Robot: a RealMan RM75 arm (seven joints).
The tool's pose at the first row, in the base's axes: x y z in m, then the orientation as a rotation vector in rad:
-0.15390 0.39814 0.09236 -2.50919 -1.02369 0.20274
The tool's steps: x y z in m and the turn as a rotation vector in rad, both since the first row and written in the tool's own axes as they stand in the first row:
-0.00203 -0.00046 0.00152 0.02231 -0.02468 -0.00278
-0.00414 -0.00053 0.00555 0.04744 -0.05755 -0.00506
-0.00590 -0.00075 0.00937 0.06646 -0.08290 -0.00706
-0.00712 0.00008 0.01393 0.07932 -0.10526 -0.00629
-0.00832 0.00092 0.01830 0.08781 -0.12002 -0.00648
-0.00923 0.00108 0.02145 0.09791 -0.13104 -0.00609
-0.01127 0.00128 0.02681 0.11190 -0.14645 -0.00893
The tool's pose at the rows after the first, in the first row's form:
-0.15609 0.39752 0.09114 -2.49097 -1.02893 0.24355
-0.15880 0.39741 0.08749 -2.47088 -1.03537 0.29587
-0.16130 0.39757 0.08411 -2.45503 -1.04047 0.33573
-0.16296 0.39768 0.07961 -2.44564 -1.04311 0.36981
-0.16454 0.39773 0.07528 -2.43886 -1.04561 0.39205
-0.16599 0.39803 0.07235 -2.43054 -1.04540 0.41030
-0.16887 0.39823 0.06739 -2.41700 -1.04919 0.43464

